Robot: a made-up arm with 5 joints.
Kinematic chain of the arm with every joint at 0, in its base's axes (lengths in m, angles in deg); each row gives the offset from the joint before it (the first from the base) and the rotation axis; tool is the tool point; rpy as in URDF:
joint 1: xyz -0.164 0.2 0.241 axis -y
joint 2: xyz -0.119 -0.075 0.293 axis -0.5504 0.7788 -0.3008
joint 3: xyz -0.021 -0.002 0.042 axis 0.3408 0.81 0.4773
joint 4: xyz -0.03 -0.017 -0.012 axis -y
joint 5: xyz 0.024 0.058 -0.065 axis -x
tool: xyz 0.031 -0.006 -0.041 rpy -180 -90 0
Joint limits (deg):
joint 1: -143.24..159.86
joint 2: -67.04..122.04
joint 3: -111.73..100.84
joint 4: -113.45..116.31
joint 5: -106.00..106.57
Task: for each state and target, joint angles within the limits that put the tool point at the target. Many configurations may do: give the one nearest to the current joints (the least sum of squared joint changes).
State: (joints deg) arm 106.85 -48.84 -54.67 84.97 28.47
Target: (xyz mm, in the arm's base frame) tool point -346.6 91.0 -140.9
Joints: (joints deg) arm 123.95 -47.95 -66.44 103.51 34.96
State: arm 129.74 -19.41 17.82 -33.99 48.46
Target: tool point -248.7 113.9 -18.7
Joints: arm 128.81 8.91 -12.30 -28.50 60.64
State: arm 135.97 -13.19 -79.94 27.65 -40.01
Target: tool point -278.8 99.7 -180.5
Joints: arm 151.10 -19.81 -98.34 49.56 -40.27
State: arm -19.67 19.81 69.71 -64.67 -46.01
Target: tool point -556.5 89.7 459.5
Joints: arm 18.53 -17.96 69.27 -63.63 -36.90
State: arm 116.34 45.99 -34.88 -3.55 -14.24
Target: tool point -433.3 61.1 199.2
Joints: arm 88.88 46.83 -63.69 7.14 -6.00
